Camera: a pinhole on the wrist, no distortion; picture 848 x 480 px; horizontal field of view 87.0 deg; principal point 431.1 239.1 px. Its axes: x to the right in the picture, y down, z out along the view. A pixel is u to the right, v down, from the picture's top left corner.
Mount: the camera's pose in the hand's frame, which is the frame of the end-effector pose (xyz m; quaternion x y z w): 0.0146 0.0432 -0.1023 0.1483 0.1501 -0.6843 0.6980
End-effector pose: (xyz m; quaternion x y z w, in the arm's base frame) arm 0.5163 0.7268 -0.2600 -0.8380 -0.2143 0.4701 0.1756
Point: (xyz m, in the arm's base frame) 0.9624 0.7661 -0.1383
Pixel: behind the camera
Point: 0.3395 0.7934 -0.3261
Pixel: 388.6 215.3
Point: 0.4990 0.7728 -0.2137
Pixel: 622.6 127.7
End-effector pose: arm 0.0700 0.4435 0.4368 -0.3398 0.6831 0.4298 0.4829
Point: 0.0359 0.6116 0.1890
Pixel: outside the picture
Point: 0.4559 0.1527 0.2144
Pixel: outside the picture
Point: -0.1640 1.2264 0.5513
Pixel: outside the picture
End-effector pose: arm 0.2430 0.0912 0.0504 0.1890 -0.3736 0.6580 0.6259
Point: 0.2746 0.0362 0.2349
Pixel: 445.6 354.5
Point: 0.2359 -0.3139 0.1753
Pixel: 321.5 49.3
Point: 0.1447 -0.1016 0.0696
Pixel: 152.3 18.5
